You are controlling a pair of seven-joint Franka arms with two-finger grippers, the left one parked.
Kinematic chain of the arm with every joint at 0, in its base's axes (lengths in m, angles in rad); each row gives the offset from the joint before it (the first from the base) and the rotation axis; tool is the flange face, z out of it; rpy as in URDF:
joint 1: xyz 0 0 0.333 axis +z
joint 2: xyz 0 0 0 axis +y
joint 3: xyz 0 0 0.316 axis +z
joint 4: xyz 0.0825 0 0 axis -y
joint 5: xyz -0.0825 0 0.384 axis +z
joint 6: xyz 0 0 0 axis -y
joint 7: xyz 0.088 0 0 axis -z
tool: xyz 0 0 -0.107 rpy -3.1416 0 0
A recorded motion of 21 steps. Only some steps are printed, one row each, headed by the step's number.
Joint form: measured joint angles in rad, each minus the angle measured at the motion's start. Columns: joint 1, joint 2, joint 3, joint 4, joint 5, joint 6, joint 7.
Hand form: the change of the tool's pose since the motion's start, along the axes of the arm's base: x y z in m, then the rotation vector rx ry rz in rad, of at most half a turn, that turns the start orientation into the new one. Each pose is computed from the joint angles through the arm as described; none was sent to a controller.
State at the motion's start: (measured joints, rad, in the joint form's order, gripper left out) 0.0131 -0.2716 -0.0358 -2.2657 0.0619 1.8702 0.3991
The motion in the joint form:
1: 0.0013 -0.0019 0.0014 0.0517 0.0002 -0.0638 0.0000
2: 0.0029 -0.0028 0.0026 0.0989 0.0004 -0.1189 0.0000
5: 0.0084 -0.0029 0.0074 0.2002 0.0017 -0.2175 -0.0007
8: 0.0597 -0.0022 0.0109 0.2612 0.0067 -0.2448 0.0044
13: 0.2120 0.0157 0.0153 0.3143 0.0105 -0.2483 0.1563
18: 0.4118 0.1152 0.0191 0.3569 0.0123 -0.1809 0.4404
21: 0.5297 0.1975 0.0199 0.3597 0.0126 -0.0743 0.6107
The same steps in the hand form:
1: 0.0021 0.0015 0.0200 0.0016 0.0100 0.0063
2: 0.0035 0.0030 0.0382 0.0028 0.0168 0.0123
5: 0.0061 0.0082 0.0782 0.0043 0.0137 0.0287
8: 0.0089 0.0342 0.1044 0.0078 -0.0189 0.0790
13: 0.0071 0.1082 0.1207 -0.0016 -0.0399 0.0843
18: 0.0089 0.2131 0.0976 -0.0263 -0.0341 0.0001
21: 0.0068 0.2806 0.0649 -0.0310 -0.0508 -0.0590

